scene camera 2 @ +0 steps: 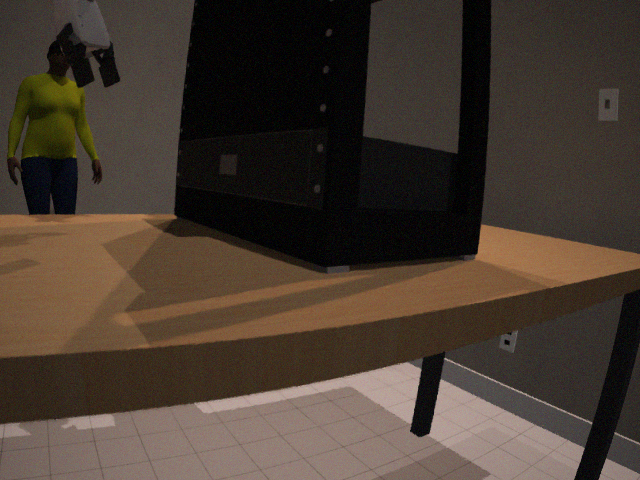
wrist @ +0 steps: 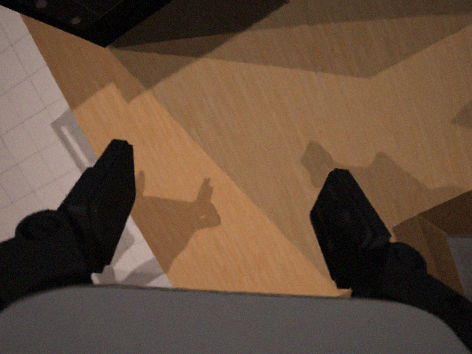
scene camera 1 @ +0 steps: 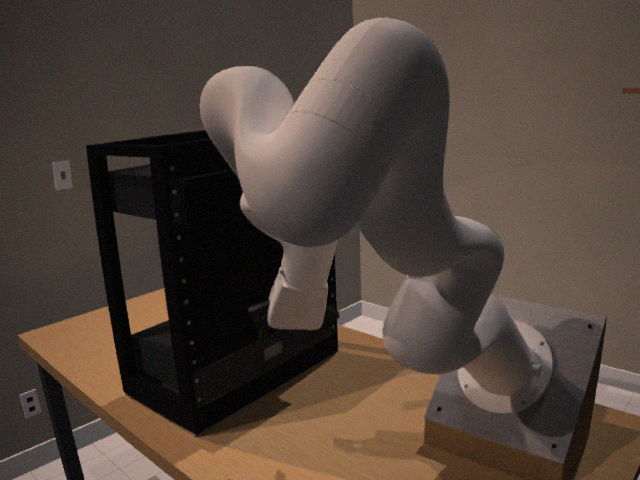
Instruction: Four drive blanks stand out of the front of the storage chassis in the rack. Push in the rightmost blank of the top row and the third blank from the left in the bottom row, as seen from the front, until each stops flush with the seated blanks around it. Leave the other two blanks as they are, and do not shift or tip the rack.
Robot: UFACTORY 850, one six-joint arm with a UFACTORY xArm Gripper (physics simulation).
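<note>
The black rack [scene camera 1: 172, 289] [scene camera 2: 345, 155] [wrist: 102, 36] stands upright on the table. The storage chassis front is a nearly black surface [scene camera 1: 222, 248] [scene camera 2: 258, 77] inside it. Single blanks, proud or seated, cannot be made out in the dark, and the arm hides part of the front in scene camera 1. My gripper [scene camera 2: 98, 81] [wrist: 231, 181] is open and empty, with its two black fingers wide apart. It hangs above table height, apart from the rack in scene camera 2. In scene camera 1 its fingers are mostly hidden behind the pale wrist housing.
A lower rack panel [scene camera 1: 235, 364] [scene camera 2: 273, 167] carries a pale label. The arm's base stands on a mounting block [scene camera 1: 480, 446] [wrist: 425, 240] on the wooden table [scene camera 1: 361, 413] [scene camera 2: 248, 310] [wrist: 240, 115]. A person [scene camera 2: 51, 121] in a yellow top stands beyond the table.
</note>
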